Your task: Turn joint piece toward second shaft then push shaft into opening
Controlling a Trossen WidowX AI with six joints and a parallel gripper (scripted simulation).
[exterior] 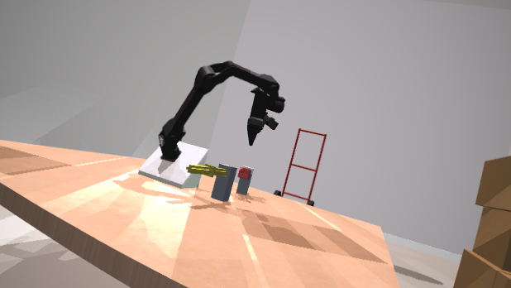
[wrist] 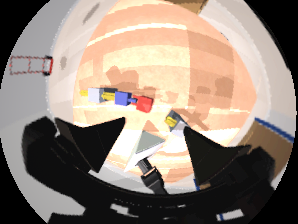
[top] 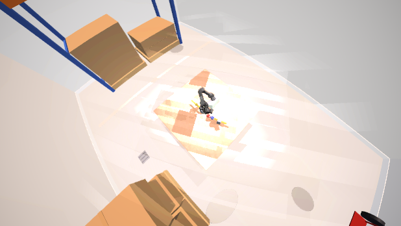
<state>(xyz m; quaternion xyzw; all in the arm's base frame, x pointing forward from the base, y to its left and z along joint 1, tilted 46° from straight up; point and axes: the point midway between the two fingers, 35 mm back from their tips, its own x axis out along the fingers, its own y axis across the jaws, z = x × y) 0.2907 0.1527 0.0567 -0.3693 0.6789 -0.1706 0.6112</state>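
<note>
My gripper tip is now 11 cm above the red joint piece, 4 cm to the right of it and 1 cm past it.
</note>
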